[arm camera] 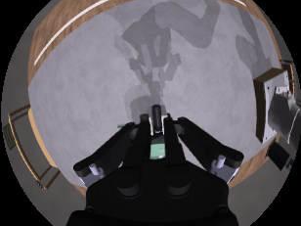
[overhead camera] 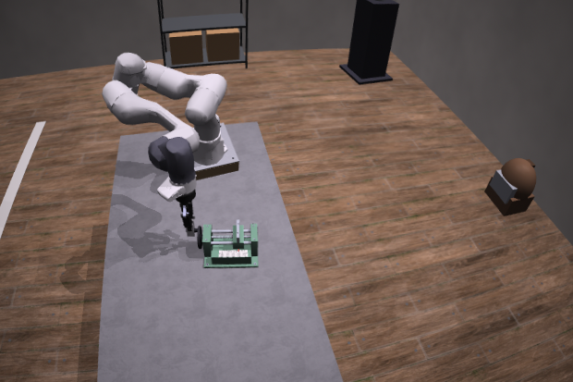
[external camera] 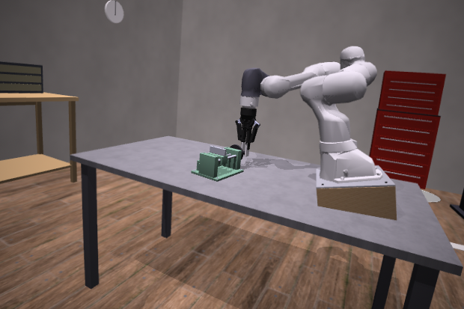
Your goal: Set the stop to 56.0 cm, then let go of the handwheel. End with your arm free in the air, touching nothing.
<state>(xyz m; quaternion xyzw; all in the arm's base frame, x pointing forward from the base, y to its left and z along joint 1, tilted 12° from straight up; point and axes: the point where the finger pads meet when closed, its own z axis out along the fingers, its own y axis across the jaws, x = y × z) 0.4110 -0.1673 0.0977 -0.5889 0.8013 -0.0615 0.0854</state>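
The black handwheel is 10 mm ahead of my hand, 20 mm to the left of it and 20 mm below it. From my hand the other things lie so: stop carriage: 90 mm ahead, 160 mm to the left, 10 mm below.
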